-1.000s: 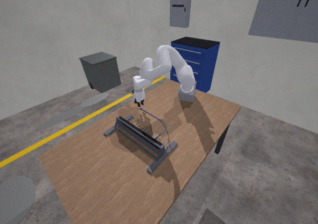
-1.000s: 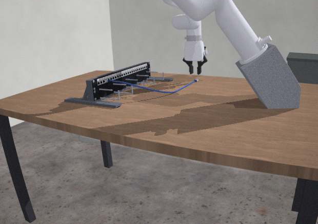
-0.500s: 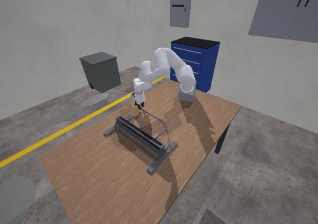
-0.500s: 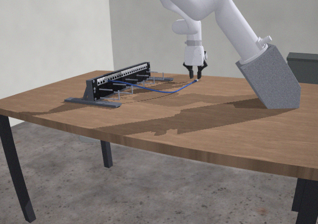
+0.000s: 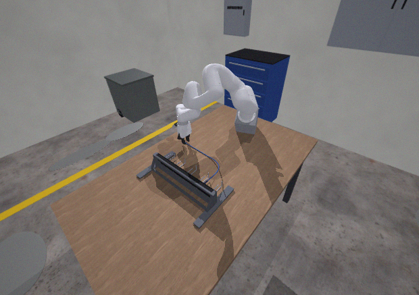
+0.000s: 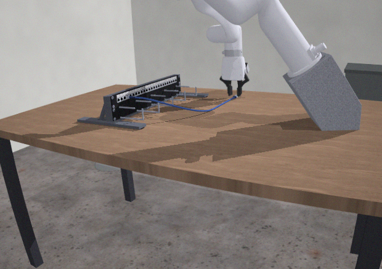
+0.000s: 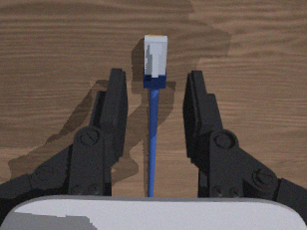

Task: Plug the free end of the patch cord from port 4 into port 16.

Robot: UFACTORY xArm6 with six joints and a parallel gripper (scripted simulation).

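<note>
Right now the plug is 2 cm to the right of my hand and 2 cm below it.
</note>
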